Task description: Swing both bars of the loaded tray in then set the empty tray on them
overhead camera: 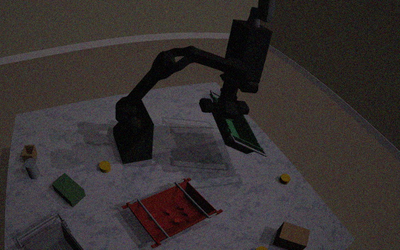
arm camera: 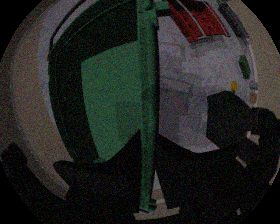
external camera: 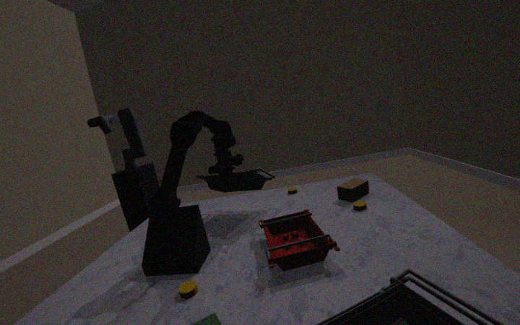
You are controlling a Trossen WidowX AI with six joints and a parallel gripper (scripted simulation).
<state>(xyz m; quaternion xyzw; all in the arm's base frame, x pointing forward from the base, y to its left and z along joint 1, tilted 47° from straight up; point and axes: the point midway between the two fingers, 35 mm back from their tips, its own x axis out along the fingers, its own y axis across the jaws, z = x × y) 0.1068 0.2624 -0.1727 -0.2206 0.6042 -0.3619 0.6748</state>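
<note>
The green tray lies 2 cm ahead of my gripper tip and 7 cm to the left of it. Round my gripper tip: green block 7 cm ahead, 65 cm to the right, 14 cm below.
</note>
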